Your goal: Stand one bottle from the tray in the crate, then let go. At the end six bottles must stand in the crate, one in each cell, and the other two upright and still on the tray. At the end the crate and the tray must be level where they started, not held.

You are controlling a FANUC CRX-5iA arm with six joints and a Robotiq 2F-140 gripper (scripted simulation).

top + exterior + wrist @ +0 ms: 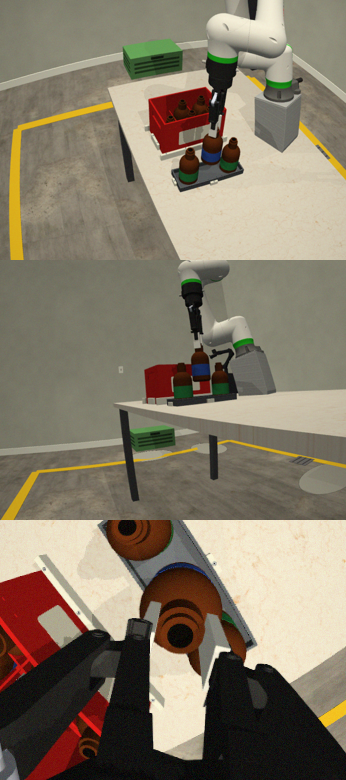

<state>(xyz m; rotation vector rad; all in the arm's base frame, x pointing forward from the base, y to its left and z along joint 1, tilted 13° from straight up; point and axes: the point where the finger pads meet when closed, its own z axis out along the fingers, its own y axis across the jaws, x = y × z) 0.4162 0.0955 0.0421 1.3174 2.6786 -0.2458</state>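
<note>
Now: hand 90 mm above the glass bottle. Round my hand: grey tray: 240 mm below; then red crate: 240 mm to the right, 170 mm below, 30 mm behind.
</note>
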